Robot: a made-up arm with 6 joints.
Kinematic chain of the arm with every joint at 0, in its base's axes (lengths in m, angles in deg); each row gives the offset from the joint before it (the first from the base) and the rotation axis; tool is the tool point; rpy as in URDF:
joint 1: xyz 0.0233 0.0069 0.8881 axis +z
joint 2: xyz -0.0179 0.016 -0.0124 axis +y
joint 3: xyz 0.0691 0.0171 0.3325 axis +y
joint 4: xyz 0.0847 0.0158 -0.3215 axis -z
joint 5: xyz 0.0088 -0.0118 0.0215 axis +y
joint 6: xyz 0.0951 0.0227 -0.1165 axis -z
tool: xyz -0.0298 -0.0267 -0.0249 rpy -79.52 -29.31 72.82
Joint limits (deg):
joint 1: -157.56..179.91
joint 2: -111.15..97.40
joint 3: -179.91..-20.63
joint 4: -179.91..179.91
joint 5: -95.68..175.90
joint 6: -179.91..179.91
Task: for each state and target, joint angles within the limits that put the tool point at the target. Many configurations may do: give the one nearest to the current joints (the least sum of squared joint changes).
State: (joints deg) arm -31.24 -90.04 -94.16 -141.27 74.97 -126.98
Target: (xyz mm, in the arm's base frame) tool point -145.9 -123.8 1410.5
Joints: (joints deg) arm 12.85 -80.93 -61.09 -115.99 98.21 -133.92
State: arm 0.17 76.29 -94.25 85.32 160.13 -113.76
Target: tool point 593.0 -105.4 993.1
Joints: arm -33.00 53.12 -110.29 100.66 156.17 -117.11
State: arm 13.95 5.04 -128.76 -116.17 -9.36 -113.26
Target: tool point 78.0 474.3 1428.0
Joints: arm 56.04 7.53 -128.81 -110.15 -16.83 -113.42
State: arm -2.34 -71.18 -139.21 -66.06 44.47 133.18
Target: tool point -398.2 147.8 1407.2
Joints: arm -17.18 -85.36 -107.03 -60.72 61.90 126.41
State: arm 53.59 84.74 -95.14 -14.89 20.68 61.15
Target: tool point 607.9 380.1 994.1
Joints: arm 26.61 37.97 -104.79 -14.98 23.37 58.57
